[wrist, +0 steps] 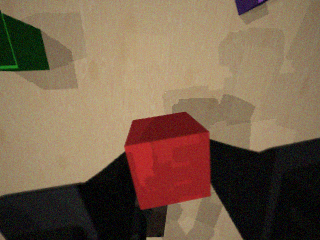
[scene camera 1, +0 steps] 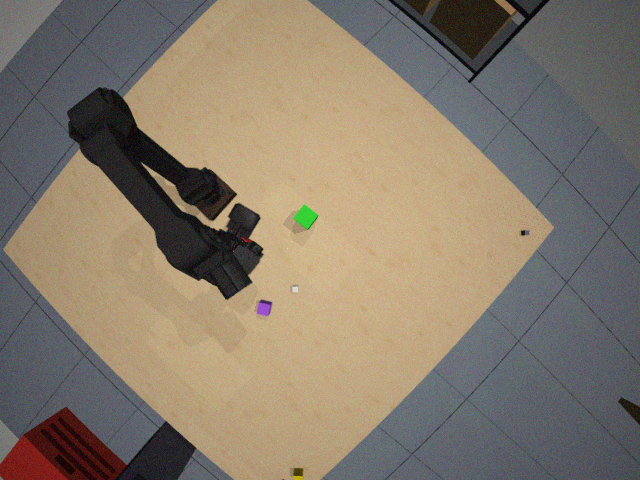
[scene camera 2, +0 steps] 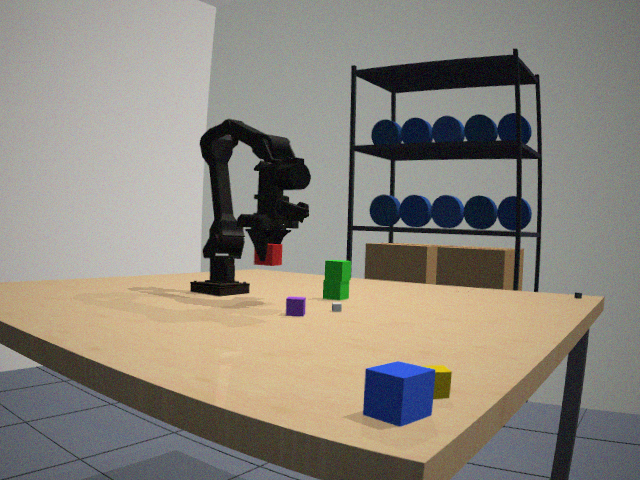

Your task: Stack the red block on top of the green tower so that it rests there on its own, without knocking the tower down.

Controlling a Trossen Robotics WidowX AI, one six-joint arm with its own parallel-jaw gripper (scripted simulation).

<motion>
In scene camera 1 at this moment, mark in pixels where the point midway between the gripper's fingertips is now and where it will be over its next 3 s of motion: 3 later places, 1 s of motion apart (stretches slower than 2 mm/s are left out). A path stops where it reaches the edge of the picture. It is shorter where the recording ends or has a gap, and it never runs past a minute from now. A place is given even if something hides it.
The gripper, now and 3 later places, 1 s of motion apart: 239,243; 254,242; 302,216; 305,216
</motion>
